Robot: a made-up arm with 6 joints. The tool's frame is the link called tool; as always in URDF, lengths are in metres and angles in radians. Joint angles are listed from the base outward. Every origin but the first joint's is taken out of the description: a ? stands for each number. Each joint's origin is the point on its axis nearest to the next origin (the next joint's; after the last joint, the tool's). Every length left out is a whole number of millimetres.
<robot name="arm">
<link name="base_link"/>
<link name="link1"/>
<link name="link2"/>
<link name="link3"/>
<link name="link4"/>
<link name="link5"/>
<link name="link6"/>
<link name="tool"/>
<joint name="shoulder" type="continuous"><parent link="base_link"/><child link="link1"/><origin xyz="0 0 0.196" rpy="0 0 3.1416"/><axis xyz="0 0 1"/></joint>
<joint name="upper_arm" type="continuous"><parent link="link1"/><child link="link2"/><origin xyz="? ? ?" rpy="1.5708 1.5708 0"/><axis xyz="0 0 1"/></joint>
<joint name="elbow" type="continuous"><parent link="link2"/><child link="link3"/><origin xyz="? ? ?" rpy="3.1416 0 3.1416"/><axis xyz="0 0 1"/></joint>
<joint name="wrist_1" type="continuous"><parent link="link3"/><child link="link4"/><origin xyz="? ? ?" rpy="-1.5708 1.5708 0"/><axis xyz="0 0 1"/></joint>
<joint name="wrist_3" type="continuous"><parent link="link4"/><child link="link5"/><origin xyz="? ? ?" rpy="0 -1.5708 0"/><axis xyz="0 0 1"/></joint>
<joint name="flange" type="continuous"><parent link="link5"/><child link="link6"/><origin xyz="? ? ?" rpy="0 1.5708 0"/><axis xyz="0 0 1"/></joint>
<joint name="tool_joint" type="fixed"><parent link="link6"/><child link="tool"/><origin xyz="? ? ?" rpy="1.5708 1.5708 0"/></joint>
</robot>
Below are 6 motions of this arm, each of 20 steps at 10 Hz.
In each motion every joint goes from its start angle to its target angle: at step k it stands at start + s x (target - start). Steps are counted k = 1, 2, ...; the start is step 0. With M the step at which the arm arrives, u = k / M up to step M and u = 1 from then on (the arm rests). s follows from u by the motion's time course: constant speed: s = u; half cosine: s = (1 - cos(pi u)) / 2; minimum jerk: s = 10 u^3 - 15 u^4 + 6 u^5.
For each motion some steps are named. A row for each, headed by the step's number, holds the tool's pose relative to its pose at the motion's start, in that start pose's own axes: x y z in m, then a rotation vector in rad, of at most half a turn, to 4 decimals.
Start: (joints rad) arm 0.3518 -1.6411 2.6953 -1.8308 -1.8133 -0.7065
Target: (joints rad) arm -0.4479 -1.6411 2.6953 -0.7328 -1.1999 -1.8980
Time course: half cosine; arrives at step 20
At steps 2, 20:
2: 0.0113 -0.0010 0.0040 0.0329 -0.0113 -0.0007
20: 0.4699 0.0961 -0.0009 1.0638 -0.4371 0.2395

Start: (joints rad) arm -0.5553 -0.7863 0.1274 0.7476 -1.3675 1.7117
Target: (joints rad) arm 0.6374 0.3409 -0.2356 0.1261 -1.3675 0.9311
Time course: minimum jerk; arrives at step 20
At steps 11, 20:
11: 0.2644 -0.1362 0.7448 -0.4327 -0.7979 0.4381
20: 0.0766 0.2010 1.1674 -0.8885 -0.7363 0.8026

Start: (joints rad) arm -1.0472 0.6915 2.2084 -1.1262 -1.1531 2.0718
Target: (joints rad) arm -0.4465 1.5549 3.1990 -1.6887 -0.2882 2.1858
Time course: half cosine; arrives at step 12
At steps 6, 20:
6: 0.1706 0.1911 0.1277 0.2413 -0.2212 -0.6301
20: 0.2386 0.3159 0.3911 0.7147 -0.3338 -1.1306

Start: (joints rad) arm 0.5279 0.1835 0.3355 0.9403 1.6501 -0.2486
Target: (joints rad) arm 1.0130 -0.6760 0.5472 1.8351 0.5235 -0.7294
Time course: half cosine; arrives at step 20
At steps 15, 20:
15: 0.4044 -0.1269 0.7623 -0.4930 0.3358 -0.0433
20: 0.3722 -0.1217 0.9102 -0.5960 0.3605 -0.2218

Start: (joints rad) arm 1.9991 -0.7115 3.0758 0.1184 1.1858 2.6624
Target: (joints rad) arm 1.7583 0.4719 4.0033 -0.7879 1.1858 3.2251
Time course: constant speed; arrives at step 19
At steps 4, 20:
4: -0.1019 -0.0757 -0.0478 0.0041 0.0282 0.1932
20: -0.2308 -0.3511 -0.3058 -0.0271 -0.1388 0.9334

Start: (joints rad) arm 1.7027 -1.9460 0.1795 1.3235 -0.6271 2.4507
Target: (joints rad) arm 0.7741 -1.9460 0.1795 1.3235 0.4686 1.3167
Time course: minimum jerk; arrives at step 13
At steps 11, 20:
11: -0.5218 -0.6199 -0.0538 0.0607 0.4133 -1.3506
20: -0.5366 -0.6372 -0.0442 0.0482 0.3876 -1.3928

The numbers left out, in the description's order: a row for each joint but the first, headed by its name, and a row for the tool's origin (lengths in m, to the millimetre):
upper_arm: 0 0 0
elbow: -0.465 0 0
wrist_1: 0 -0.638 0
wrist_3: -0.196 0 0
flange: 0 0 0
tool: 0 0 0

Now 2 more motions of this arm.
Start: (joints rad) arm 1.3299 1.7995 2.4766 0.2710 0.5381 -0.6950
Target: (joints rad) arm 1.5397 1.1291 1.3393 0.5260 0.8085 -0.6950
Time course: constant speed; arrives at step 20
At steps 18, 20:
18: 0.1545 0.1364 -0.1596 0.0823 0.2776 0.2026
20: 0.1611 0.1592 -0.1655 0.0980 0.3083 0.2327

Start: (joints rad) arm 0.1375 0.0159 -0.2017 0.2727 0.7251 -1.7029
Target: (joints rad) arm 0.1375 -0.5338 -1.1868 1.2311 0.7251 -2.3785
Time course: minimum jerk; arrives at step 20
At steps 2, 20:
2: -0.0022 0.0004 -0.0008 0.0003 0.0057 -0.0044
20: -0.3045 -0.0582 -0.1856 0.1275 0.6075 -0.6751

